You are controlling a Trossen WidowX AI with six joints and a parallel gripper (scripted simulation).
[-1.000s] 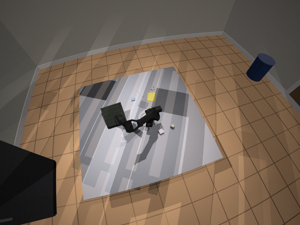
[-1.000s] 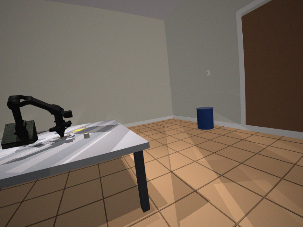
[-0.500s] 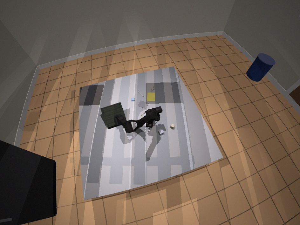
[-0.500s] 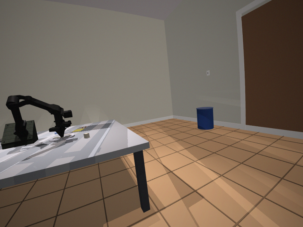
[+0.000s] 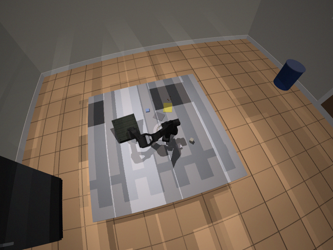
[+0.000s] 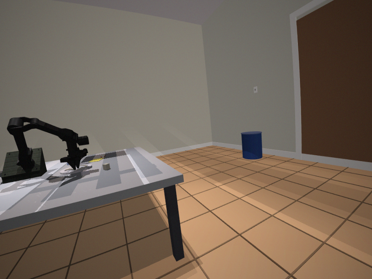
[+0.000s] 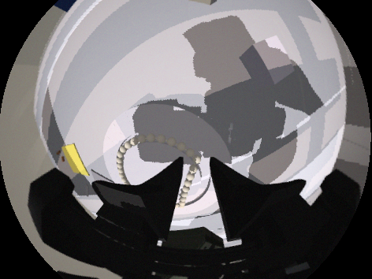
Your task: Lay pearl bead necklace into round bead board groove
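My gripper tip is now 1 cm past the round bead board, 6 cm to the right of it and 1 cm above it. The rest, counted from my gripper tip: grey card 24 cm to the left, 2 cm below; then beige cube 18 cm ahead, 12 cm to the right; then white block 6 cm ahead, 13 cm to the right, 1 cm below.
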